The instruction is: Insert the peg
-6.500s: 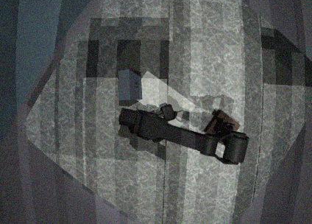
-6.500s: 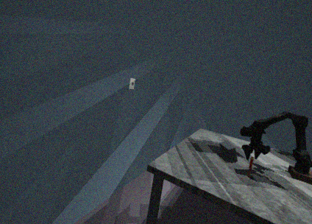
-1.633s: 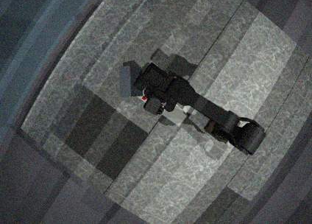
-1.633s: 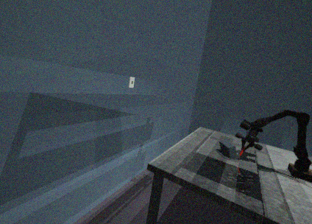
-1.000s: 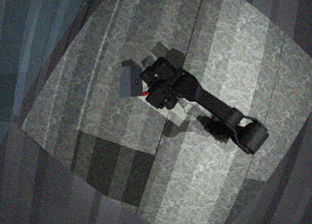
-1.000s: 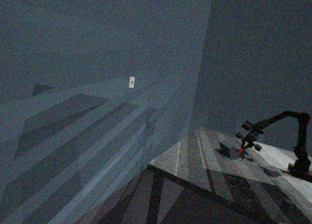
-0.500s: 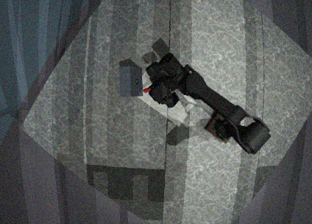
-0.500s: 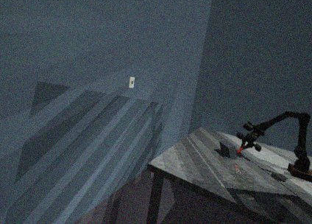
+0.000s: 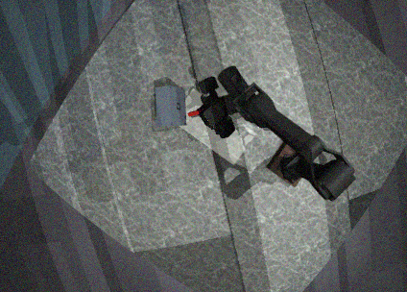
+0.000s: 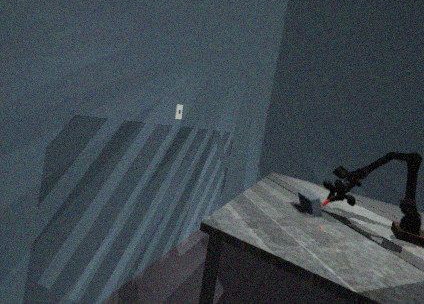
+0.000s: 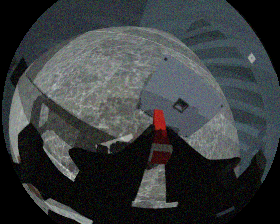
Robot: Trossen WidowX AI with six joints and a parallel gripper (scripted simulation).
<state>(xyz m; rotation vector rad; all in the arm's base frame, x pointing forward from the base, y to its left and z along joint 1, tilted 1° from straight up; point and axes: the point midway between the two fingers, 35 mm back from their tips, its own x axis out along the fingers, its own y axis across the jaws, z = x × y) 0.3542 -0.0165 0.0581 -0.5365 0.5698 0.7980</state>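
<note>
Now: gripper tip 90 mm short of the grey sloped panel, 40 mm above it and 30 mm to the right of it. From my gripper tip the other things lie so: red peg 10 mm to the right, 10 mm behind, 10 mm above.
</note>
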